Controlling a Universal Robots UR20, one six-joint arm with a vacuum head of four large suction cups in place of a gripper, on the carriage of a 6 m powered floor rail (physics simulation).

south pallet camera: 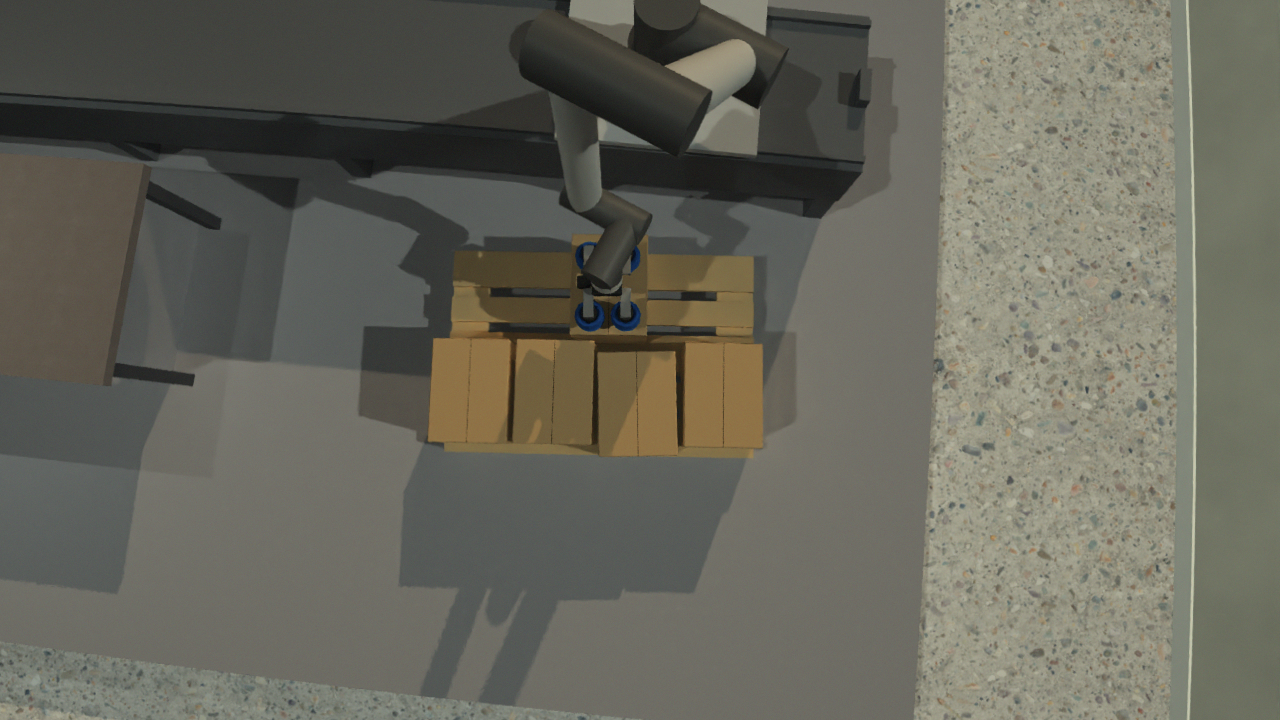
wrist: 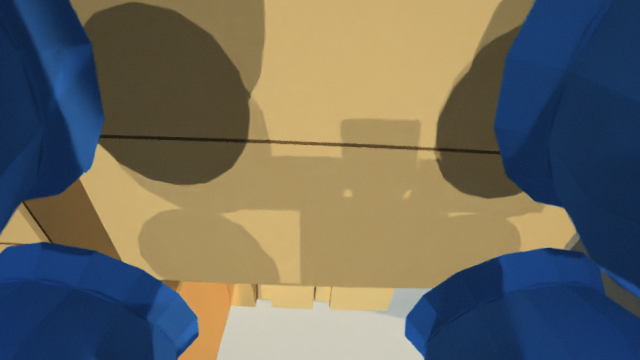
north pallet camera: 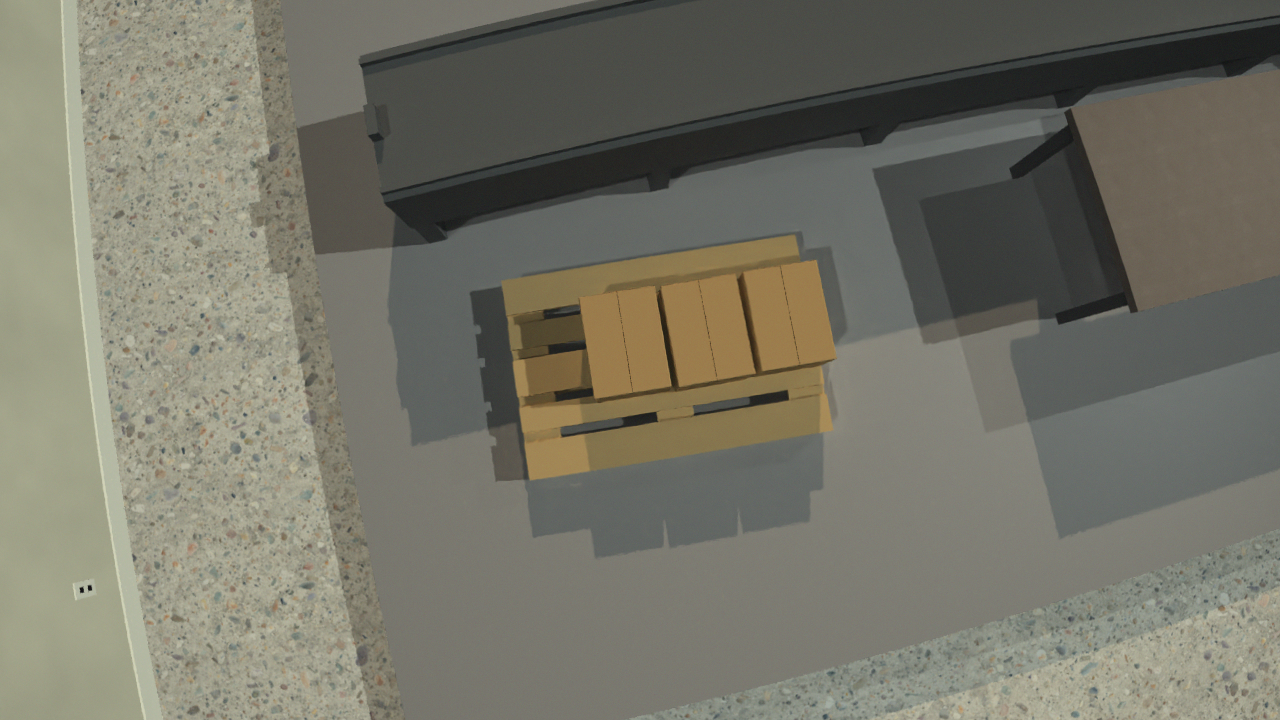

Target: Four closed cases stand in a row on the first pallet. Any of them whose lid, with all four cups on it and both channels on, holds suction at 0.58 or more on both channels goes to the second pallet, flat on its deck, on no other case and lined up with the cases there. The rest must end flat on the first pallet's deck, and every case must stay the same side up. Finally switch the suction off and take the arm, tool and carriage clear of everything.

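Where they show: hand, its tool point: (wrist: 302,230); arm's base, origin of its link: (south pallet camera: 663,64).
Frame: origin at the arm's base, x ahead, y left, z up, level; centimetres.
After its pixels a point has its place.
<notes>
In the north pallet camera, three closed cases (north pallet camera: 601,349) @(y -553.2, x 97.2, z -19.1 cm) (north pallet camera: 684,335) @(y -523.0, x 99.0, z -19.2 cm) (north pallet camera: 810,313) @(y -476.4, x 101.7, z -19.2 cm) stand in a row on the north pallet (north pallet camera: 554,288) @(y -566.6, x 65.5, z -42.7 cm). In the south pallet camera, several closed cases (south pallet camera: 450,390) @(y -64.8, x 119.3, z -19.2 cm) (south pallet camera: 572,392) @(y -21.3, x 115.9, z -19.2 cm) (south pallet camera: 657,402) @(y 9.2, x 116.5, z -19.1 cm) (south pallet camera: 702,394) @(y 24.8, x 112.2, z -19.2 cm) stand in a row along the lower side of the south pallet (south pallet camera: 698,271) @(y 21.2, x 61.7, z -42.7 cm). Another closed case (south pallet camera: 608,328) @(y -10.8, x 91.7, z -19.2 cm) (wrist: 350,60) @(y -16.8, x 76.9, z -19.2 cm) lies flat behind that row, near the middle of the upper side, seam up. My suction head (south pallet camera: 607,288) @(y -12.0, x 78.5, z -11.9 cm) (wrist: 310,200) @(y -12.0, x 78.5, z -11.9 cm) is over this case. In the wrist view its blue cups stand off the lid, with their shadows apart from them. It holds nothing.
The dark rail (north pallet camera: 572,116) (south pallet camera: 268,53) runs past both pallets, with the pale carriage (south pallet camera: 742,129) @(y 29.4, x 21.2, z 0.0 cm) at its south end. A brown table (north pallet camera: 1181,197) @(y -328.4, x 92.6, z -4.1 cm) (south pallet camera: 53,268) @(y -208.0, x 90.9, z -4.0 cm) stands between the pallets. The arm (south pallet camera: 617,85) @(y -6.8, x 61.3, z 96.0 cm) reaches from the carriage over the south pallet.
</notes>
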